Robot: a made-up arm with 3 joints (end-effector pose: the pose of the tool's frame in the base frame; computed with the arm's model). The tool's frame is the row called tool.
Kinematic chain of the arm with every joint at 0, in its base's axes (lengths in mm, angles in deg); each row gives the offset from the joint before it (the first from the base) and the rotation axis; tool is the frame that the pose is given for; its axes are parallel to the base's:
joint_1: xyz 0 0 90 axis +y
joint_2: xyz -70 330 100 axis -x
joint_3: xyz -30 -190 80 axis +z
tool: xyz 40 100 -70
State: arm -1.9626 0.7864 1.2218
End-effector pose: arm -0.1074 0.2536 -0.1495 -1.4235 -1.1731 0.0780
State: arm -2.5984 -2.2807 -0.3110
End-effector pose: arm 0.0205 0.3922 0.0633 0.8269 -0.9804 2.3122
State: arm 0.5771 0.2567 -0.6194
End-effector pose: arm 0.0702 0.2051 0.2151 -0.4174 0.4761 -0.5248
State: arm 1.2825 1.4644 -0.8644
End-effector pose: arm 0.2457 0.3234 0.1608 -1.4937 0.3987 0.2520
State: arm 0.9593 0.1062 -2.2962
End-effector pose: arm 0.0852 0.0464 0.2129 -1.1194 0.3721 -2.0319
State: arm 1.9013 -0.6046 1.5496
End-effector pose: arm 0.0875 0.2026 0.2705 1.5686 1.0207 0.5055
